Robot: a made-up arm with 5 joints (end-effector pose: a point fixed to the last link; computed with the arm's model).
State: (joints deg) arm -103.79 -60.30 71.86 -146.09 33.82
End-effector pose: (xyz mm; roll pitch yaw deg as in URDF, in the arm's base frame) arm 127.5 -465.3 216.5 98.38 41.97 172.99
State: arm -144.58 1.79 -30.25 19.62 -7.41
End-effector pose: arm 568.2 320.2 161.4 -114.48 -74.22 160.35
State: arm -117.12 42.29 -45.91 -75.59 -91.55
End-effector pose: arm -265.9 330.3 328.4 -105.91 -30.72 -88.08
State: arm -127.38 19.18 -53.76 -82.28 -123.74
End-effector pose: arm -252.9 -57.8 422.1 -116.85 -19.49 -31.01
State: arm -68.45 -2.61 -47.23 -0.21 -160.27
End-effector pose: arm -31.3 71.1 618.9 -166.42 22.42 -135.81
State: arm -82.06 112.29 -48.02 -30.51 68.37
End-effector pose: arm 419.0 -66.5 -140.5 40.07 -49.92 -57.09
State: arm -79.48 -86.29 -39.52 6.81 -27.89
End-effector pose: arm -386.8 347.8 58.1 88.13 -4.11 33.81
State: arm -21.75 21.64 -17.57 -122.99 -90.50
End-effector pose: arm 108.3 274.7 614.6 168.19 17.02 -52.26
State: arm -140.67 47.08 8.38 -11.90 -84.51
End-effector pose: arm 208.2 360.4 616.0 -124.46 15.95 179.13
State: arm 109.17 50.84 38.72 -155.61 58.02
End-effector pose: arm 285.9 65.7 797.8 -133.14 8.81 80.13
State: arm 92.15 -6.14 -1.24 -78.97 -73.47
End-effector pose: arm 382.2 319.7 52.1 28.04 29.49 -140.57
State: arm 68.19 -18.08 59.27 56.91 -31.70
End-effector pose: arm -359.1 -145.8 180.3 3.03 49.86 25.85
